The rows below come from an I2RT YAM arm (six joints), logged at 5 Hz.
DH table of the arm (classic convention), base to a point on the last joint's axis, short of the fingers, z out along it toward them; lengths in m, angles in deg. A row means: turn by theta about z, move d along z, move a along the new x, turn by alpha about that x. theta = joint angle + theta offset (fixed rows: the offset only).
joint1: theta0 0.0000  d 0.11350  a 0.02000  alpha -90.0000
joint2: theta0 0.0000  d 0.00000  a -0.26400  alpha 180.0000
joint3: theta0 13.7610  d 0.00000  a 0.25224  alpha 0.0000
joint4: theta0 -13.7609  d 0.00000  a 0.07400  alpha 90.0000
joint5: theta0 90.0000  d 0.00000  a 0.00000  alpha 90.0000
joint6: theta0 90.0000  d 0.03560  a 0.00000  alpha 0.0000
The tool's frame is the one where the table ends.
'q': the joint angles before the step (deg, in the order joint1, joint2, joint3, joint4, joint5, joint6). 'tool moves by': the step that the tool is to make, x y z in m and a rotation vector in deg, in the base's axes. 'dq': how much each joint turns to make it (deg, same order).
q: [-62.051, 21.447, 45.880, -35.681, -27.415, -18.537]
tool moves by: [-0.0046, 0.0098, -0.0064, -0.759, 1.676, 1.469]
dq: [-0.086, -2.638, -0.534, -3.343, -1.145, -2.397]
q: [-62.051, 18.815, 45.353, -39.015, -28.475, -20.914]
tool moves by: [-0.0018, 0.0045, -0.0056, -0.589, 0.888, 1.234]
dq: [-0.014, -1.579, -0.871, -1.329, -0.983, -1.498]
